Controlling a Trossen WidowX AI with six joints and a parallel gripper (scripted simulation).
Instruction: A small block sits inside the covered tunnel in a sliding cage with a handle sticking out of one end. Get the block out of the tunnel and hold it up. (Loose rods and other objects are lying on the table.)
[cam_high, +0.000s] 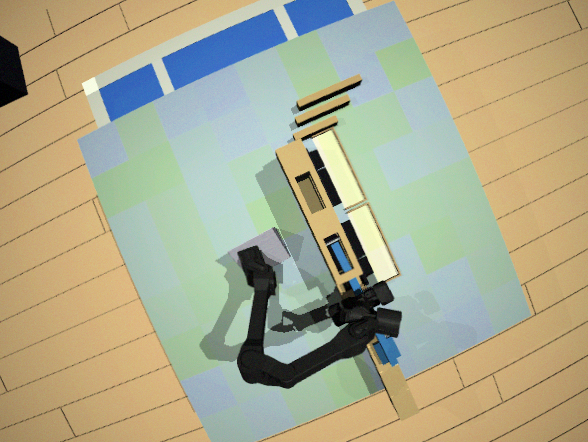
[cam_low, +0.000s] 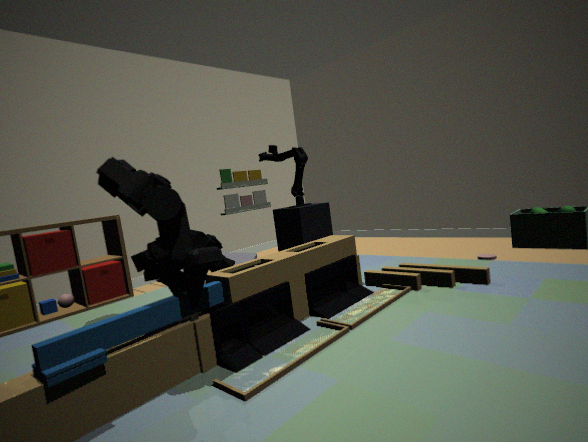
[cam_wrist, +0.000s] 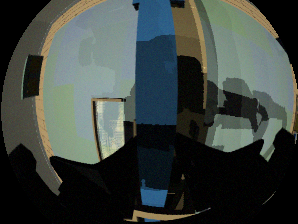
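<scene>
Right now my gripper tip is 60 mm to the right of the tan covered tunnel, 40 mm above it and 10 mm short of it.
</scene>
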